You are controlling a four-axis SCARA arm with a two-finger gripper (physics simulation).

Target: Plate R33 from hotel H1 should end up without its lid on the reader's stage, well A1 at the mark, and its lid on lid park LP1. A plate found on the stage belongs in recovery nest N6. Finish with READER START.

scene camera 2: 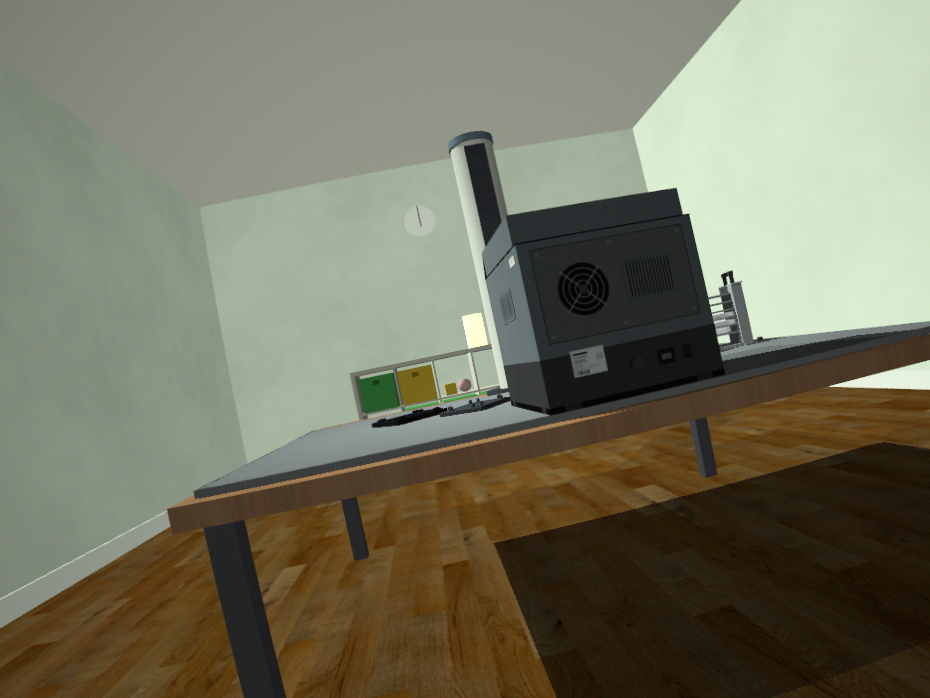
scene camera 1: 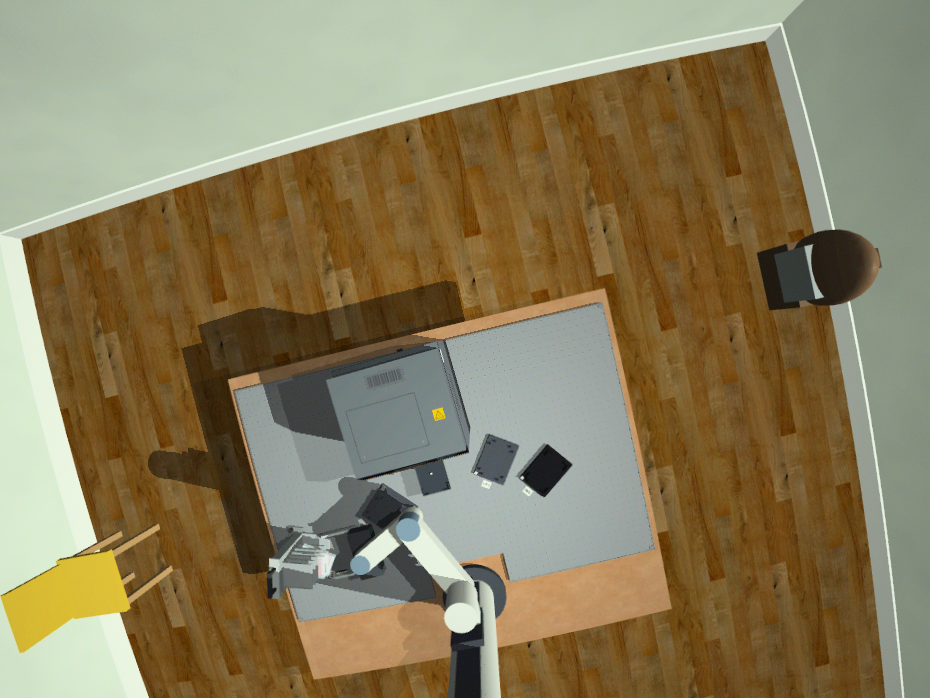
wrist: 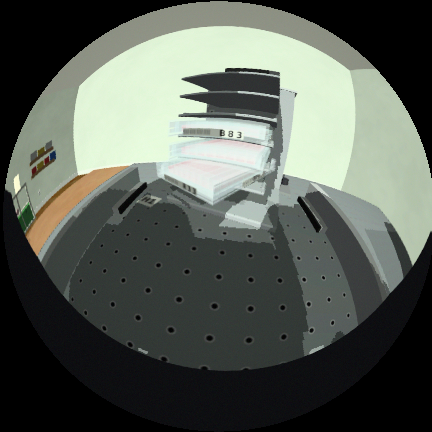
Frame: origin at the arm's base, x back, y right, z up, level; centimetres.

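Seen in the pictures: gripper, fingertip midpoint: (scene camera 1: 329,556) (wrist: 222,178).
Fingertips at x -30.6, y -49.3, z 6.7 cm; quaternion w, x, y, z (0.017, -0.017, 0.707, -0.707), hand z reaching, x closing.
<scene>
Pixels of each thing's top centre, then the offset from my fingertips to it. "spot": a spot on its surface instead.
- Plate R33, middle of its top: (wrist: 223,155) dx +0.5, dy -5.5, dz +0.8 cm
- plate marked B83, surface spot: (wrist: 245,134) spot: dx -1.4, dy +0.6, dz +3.9 cm
- reader, middle of its top: (scene camera 2: 569,223) (scene camera 1: 395,416) dx -51.6, dy +46.3, dz +29.4 cm
- dark plate-sized platform, middle of its top: (scene camera 1: 429,469) dx -27.3, dy +47.4, dz +7.7 cm
- grey holder, middle of its top: (scene camera 2: 475,400) (scene camera 1: 496,461) dx -21.3, dy +70.1, dz -3.4 cm
- black holder, middle of its top: (scene camera 2: 408,413) (scene camera 1: 546,472) dx -12.8, dy +87.2, dz -3.6 cm
- dark holder, middle of its top: (scene camera 1: 387,516) dx -11.7, dy +26.8, dz +1.6 cm
Plate R33 (wrist: 212,185), clear with a pinkish tint and lidded, is the lowest of several plates in hotel H1 (scene camera 1: 296,578) (scene camera 2: 742,311) (wrist: 289,130). Its corner points toward the wrist camera. A plate marked B83 (wrist: 245,134) sits higher in the hotel. My gripper (wrist: 222,178) is open and empty, its two black-padded fingers wide apart in front of R33, low over the deck. The reader (scene camera 1: 398,424) (scene camera 2: 608,300) is a big grey box. A dark plate-sized platform (scene camera 1: 433,478), apparently its stage, sticks out at its front; no plate can be made out on it. The lid park and nest labels are unreadable.
A grey holder (scene camera 1: 495,458) and a black holder (scene camera 1: 545,470) with small white tags lie right of the platform. Another dark holder (scene camera 1: 383,506) lies between the platform and the arm's elbow. The arm column (scene camera 1: 461,612) (scene camera 2: 477,195) stands at the table's edge.
</scene>
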